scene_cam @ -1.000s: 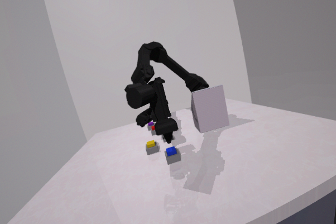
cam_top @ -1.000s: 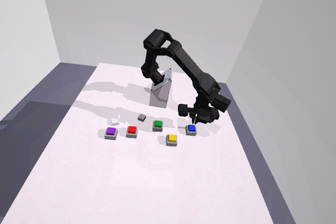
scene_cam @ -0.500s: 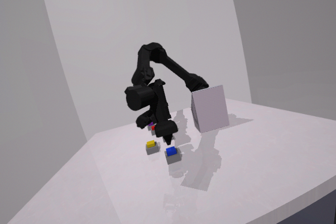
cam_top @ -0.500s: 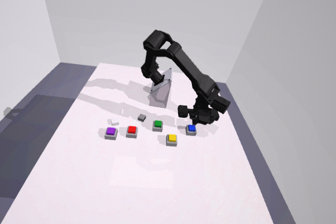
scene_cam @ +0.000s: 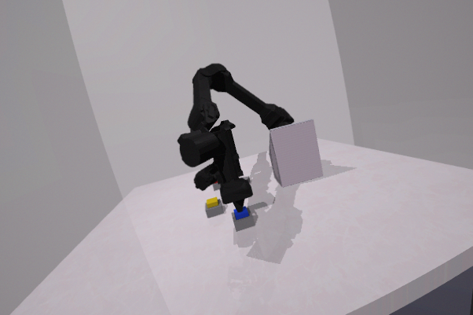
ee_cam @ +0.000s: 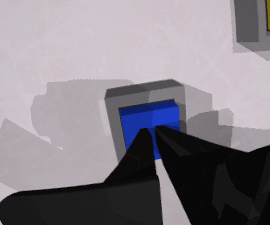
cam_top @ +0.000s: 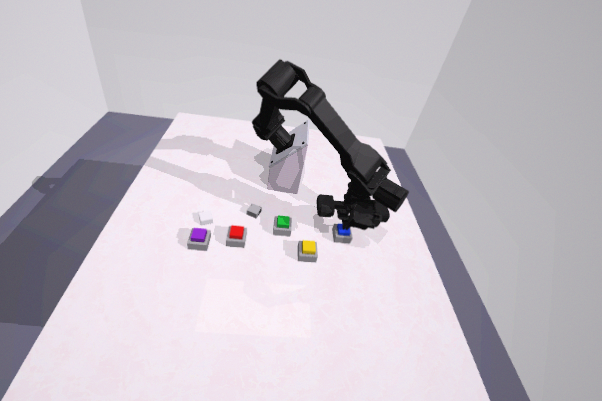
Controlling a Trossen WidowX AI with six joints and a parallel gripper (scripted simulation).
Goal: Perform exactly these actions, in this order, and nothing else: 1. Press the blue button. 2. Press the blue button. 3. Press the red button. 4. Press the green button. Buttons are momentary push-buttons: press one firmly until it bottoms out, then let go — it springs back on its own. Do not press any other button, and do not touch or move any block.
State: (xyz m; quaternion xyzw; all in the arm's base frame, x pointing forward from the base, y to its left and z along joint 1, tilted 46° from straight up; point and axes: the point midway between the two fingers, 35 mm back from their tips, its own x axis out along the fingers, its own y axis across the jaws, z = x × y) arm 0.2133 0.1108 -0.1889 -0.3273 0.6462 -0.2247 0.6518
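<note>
My gripper tip is now 1 cm above the blue button. From my gripper tip the other things lie so: grey block (2 cm behind, 26 cm to the right, 3 cm below); yellow button (8 cm ahead, 9 cm to the right); green button (1 cm ahead, 17 cm to the right).
</note>
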